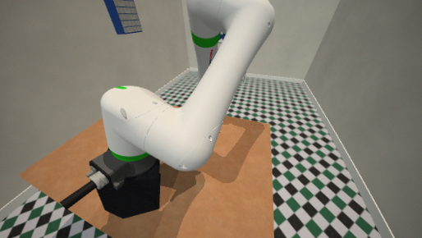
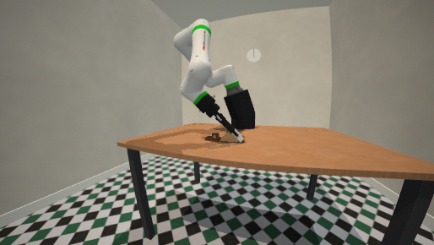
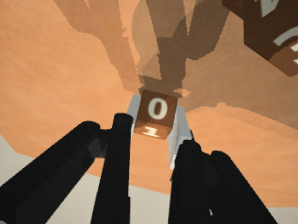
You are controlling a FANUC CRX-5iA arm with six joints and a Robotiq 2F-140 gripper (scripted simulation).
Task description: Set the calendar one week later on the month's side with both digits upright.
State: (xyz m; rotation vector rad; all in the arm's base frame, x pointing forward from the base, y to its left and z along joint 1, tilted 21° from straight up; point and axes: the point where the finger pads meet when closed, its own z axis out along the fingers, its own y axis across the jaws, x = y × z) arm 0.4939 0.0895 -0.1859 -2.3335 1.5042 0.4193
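My hand is 10 mm past the brown cube, 20 mm to the right of it and 20 mm above it. Round my hand: brown calendar tray (140 mm to the right, 30 mm below).
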